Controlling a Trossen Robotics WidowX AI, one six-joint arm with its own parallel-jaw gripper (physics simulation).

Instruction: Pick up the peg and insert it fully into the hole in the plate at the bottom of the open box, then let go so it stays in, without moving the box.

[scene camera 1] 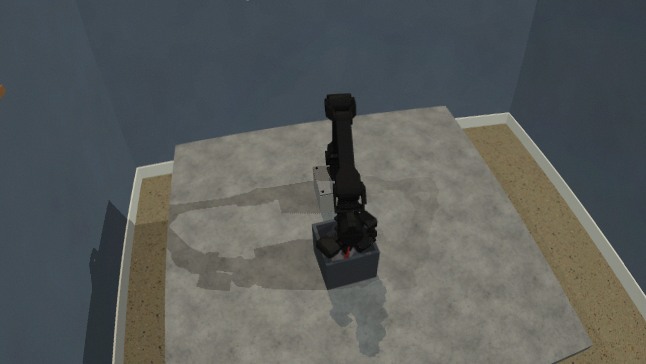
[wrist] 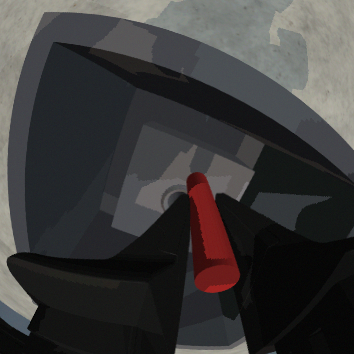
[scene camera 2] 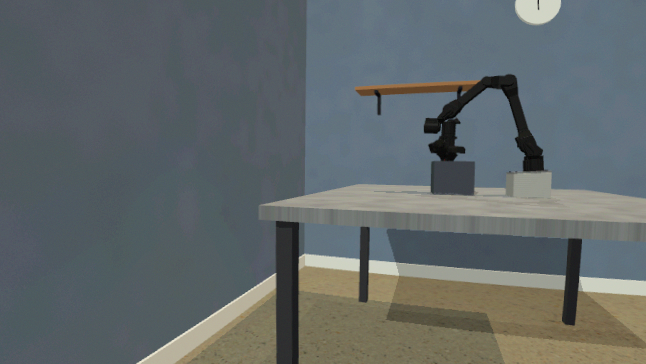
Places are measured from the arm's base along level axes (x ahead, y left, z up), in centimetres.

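Pixels of known places: gripper, fingertip midpoint: (scene camera 1: 347, 251) (wrist: 201, 201); arm's base, origin of the base link: (scene camera 2: 534, 171).
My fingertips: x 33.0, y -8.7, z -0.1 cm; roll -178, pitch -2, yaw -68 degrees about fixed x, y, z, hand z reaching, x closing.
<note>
For each thing: its top centre in the pictures, then the offset to it from my fingertips. "*": a spot on its surface instead.
- red peg, middle of its top: (wrist: 221, 279) (scene camera 1: 347, 241) dx -0.1, dy +0.0, dz +4.9 cm
- dark grey open box, middle of its top: (wrist: 183, 290) (scene camera 1: 345, 237) (scene camera 2: 451, 161) dx -2.5, dy +0.2, dz +3.8 cm
- light grey plate, surface spot: (wrist: 132, 205) * dx -4.0, dy +3.5, dz -4.2 cm
The red peg (scene camera 1: 347, 252) (wrist: 210, 230) is held between the fingers of my gripper (wrist: 201, 201), which is shut on it. The dark grey open box (scene camera 1: 352, 270) (scene camera 2: 453, 178) (wrist: 17, 150) stands on the table, and my fingers reach down into its opening. The light grey plate (wrist: 132, 205) lies at the box's bottom. Its round hole (wrist: 175, 199) shows in the wrist view just left of the peg's far end, partly hidden behind the left finger. The peg's far end is outside the hole in that view; its height over the plate is hard to tell.
The box's walls stand around the fingers on all sides. The white base block (scene camera 1: 322, 187) (scene camera 2: 529, 184) of the arm stands behind the box on the grey table (scene camera 1: 240, 320) (scene camera 2: 350, 212). An orange shelf (scene camera 2: 410, 89) hangs on the wall beyond.
</note>
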